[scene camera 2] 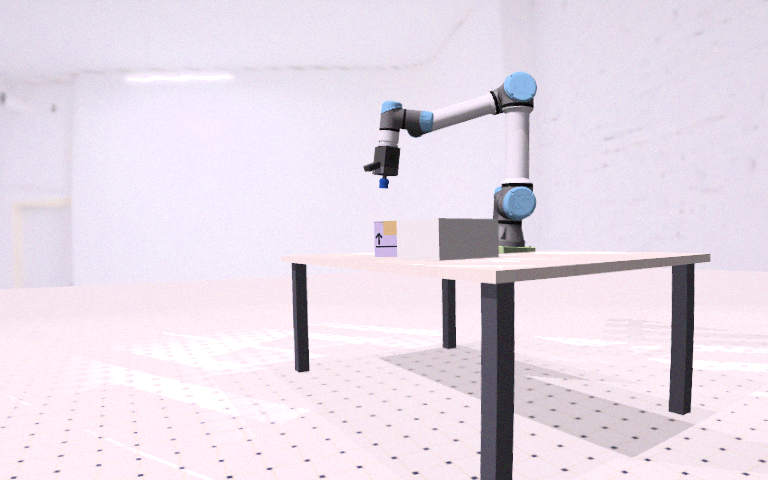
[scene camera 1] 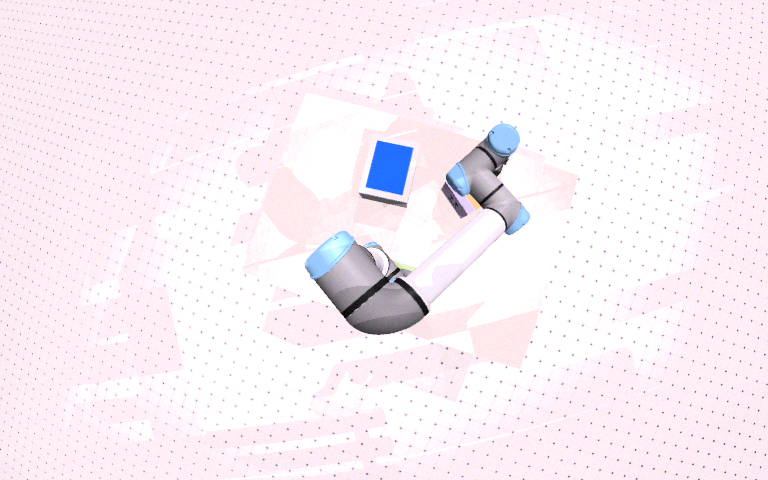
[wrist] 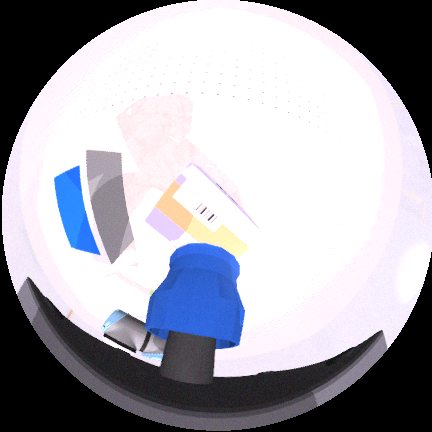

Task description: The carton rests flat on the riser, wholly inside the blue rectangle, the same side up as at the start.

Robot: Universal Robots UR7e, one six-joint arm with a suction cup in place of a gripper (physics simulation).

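Places are measured from the arm's base along level axes (x ahead, y left, z up), in centimetres.
Where they show: end effector, tool point: (scene camera 2: 383, 188) (wrist: 203, 271); arm's base, origin of the base link: (scene camera 2: 505, 245).
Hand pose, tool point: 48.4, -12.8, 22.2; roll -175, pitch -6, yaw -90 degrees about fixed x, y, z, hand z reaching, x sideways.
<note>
Each offset is from my tool point to the top centre of the thing, as dx, dy, dz.
The carton {-3.7, +0.1, -12.3} (scene camera 1: 454, 199) (scene camera 2: 385, 240) (wrist: 177, 212) stands upright on the table, with lilac, orange and white faces. Its arrow points up in the scene camera 2 view. The arm covers part of it in the scene camera 1 view, and the riser hides part in the scene camera 2 view. The pale grey riser {-3.9, +32.6, -13.0} (scene camera 1: 385, 199) (scene camera 2: 468, 238) (wrist: 107, 205) stands apart from the carton. The blue rectangle {-3.9, +32.6, -13.0} (scene camera 1: 389, 168) (wrist: 75, 210) is on its top and bears nothing. My blue suction cup (scene camera 2: 384, 183) (wrist: 204, 255) is open, holds nothing and hangs above the carton with a gap between.
The table (scene camera 2: 594, 264) has dark legs. The arm's base stands on a green plate (scene camera 1: 404, 266) (scene camera 2: 523, 249). In the scene camera 1 view, the upper arm and elbow (scene camera 1: 379, 305) are at the lower middle, and the white forearm (scene camera 1: 458, 254) reaches up to the right.
</note>
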